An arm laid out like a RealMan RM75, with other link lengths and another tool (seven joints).
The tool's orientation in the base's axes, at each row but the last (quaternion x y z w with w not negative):
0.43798 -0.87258 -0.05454 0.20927
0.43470 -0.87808 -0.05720 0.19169
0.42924 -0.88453 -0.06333 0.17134
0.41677 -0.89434 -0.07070 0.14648
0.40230 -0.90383 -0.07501 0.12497
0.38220 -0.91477 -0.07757 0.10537
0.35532 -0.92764 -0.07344 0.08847
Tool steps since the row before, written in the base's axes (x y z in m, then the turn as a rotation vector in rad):
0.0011 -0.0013 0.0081 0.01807 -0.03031 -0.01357
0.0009 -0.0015 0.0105 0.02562 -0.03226 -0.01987
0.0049 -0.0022 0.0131 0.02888 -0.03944 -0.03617
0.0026 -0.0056 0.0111 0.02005 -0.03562 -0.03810
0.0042 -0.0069 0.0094 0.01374 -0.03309 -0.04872
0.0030 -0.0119 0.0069 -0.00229 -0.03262 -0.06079
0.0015 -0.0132 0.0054 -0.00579 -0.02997 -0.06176
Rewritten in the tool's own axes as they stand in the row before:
0.0030 0.0006 -0.0077 0.01000 -0.03568 0.00751
0.0037 0.0012 -0.0099 0.00558 -0.04416 0.01052
0.0022 -0.0016 -0.0139 0.00527 -0.05527 0.02481
0.0050 -0.0027 -0.0114 0.00733 -0.04689 0.02949
0.0040 -0.0053 -0.0104 0.00776 -0.04325 0.04156
0.0074 -0.0088 -0.0082 0.01680 -0.03466 0.05728
0.0084 -0.0096 -0.0066 0.01747 -0.03064 0.05918

